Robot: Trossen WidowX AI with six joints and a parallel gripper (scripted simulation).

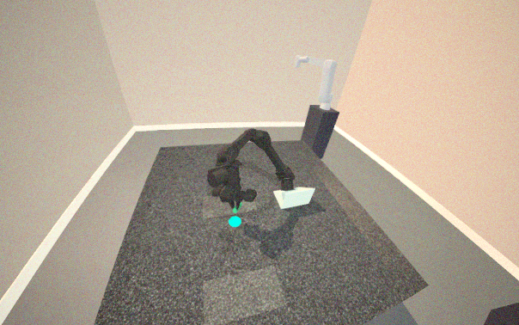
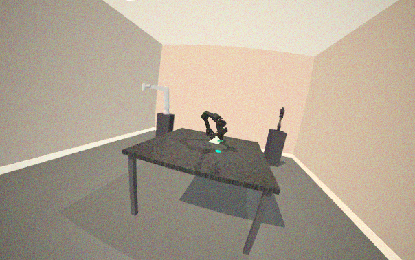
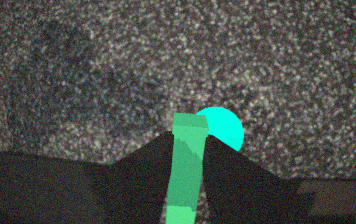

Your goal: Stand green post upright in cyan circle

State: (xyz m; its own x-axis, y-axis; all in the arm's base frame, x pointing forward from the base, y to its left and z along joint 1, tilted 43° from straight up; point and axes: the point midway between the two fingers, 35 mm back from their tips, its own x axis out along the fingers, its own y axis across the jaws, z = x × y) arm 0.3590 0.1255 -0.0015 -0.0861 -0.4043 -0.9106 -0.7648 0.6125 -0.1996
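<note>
Right now the cyan circle is 20 mm to the right of my gripper tip and 130 mm below it. The rest, counted from my gripper tip: green post 10 mm behind, 20 mm to the right, 10 mm below.
</note>
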